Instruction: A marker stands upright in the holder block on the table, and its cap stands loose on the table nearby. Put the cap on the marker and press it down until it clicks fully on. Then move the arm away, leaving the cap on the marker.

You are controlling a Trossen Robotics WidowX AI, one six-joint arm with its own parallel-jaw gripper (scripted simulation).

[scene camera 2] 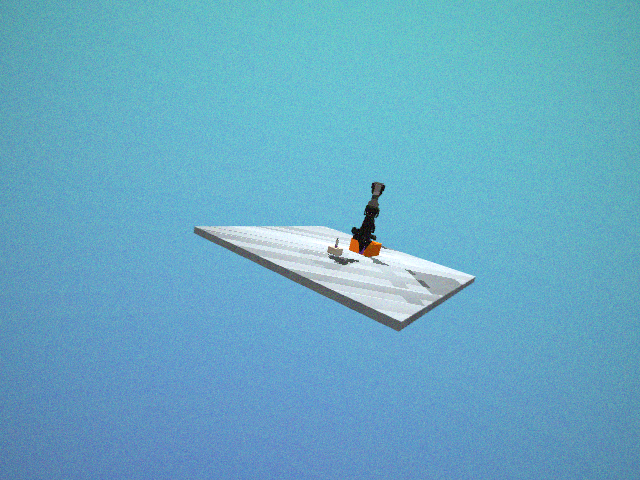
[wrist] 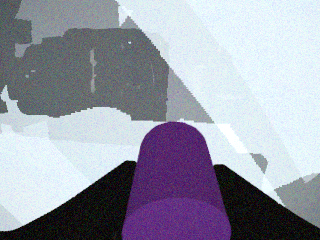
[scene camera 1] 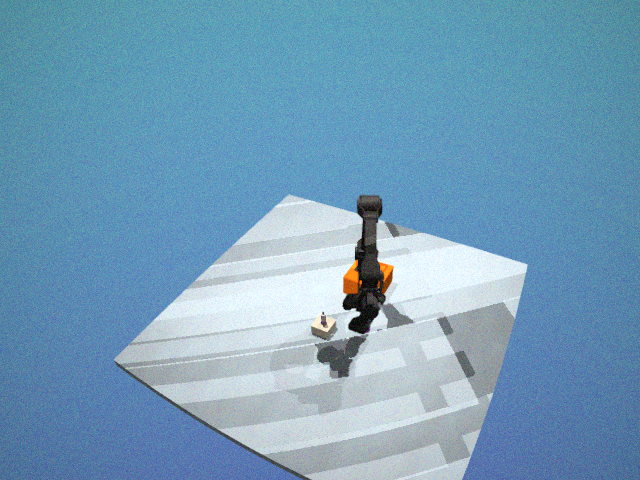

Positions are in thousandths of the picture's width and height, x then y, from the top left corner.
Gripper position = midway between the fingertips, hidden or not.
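A purple cap is held by the gripper (wrist: 545, 723).
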